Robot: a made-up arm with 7 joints.
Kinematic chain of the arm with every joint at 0, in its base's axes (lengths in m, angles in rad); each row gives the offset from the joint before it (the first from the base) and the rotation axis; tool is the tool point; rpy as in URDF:
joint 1: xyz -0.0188 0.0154 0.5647 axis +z
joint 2: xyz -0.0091 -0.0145 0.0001 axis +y
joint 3: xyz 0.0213 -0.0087 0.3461 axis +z
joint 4: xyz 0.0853 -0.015 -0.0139 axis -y
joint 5: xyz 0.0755 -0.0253 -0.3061 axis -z
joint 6: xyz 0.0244 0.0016 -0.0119 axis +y
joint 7: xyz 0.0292 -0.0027 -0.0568 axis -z
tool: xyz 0.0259 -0.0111 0.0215 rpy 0 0 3.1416
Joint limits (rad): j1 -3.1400..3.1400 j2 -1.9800..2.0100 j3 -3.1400..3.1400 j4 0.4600..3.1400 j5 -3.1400..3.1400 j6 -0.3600..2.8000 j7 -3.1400..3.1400
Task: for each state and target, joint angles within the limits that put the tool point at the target. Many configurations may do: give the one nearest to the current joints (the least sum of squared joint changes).
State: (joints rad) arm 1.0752 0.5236 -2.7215 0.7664 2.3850 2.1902 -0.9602
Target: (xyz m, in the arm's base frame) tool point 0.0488 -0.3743 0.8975
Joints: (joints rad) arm 1.1054 0.1931 -2.5791 1.0839 2.3981 2.1170 -0.9493
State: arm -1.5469 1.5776 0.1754 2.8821 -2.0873 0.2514 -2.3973
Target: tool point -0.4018 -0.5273 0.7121
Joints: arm -2.1443 1.2488 0.1562 3.1400 -2.0144 -0.0420 -2.4265
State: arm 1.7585 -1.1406 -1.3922 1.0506 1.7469 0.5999 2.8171
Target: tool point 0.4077 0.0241 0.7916
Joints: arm 1.8204 -1.0442 -1.1401 0.9450 1.7487 0.6231 2.8023
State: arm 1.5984 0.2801 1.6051 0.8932 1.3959 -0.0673 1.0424
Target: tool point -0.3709 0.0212 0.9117
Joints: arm 1.4382 0.6063 2.3842 1.2273 1.4079 -0.0844 1.0966
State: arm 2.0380 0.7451 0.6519 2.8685 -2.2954 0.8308 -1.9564
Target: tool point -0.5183 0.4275 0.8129
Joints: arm 2.2224 0.8182 0.7760 2.4399 -2.2663 0.7812 -2.0265
